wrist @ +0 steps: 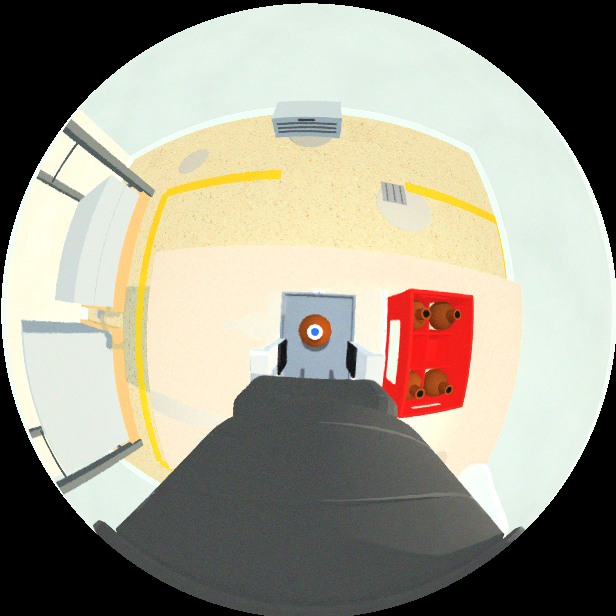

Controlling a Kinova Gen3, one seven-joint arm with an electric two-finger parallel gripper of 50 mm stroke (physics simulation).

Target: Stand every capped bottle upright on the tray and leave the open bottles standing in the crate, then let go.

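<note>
A brown bottle with a blue cap (314,331) stands upright on the grey tray (317,333), seen from straight above. My gripper (316,360) hangs over the tray's near edge. Its two white fingers are spread wide, one on each side, and touch nothing; the bottle stands free just beyond them. The red crate (429,351) sits right of the tray. It holds several brown open bottles with dark mouths, two in the far cells (437,314) and two in the near cells (430,383). The dark wrist body hides the table below the gripper.
Tray and crate rest on a pale table top. Beyond it lie a speckled floor with a yellow line (218,179), a floor grate (394,192) and a grey vented box (307,118). Grey-framed shelving (86,252) stands at the left.
</note>
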